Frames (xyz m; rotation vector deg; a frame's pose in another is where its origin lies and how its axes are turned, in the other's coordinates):
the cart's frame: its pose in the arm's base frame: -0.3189 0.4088 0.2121 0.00 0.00 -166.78
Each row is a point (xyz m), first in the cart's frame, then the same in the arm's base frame.
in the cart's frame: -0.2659 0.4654 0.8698
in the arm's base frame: 0.0464 0.0165 1.0819
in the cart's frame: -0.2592 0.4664 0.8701
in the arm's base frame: 0.0401 0.0140 1.0822
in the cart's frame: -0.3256 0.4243 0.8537
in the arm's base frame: 0.0951 0.0702 1.0658
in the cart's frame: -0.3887 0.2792 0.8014
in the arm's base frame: 0.1233 0.2259 1.0135
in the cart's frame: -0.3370 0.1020 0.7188
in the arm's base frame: 0.0325 0.3866 0.9309
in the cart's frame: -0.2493 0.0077 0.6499
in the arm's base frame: -0.0744 0.4583 0.8620
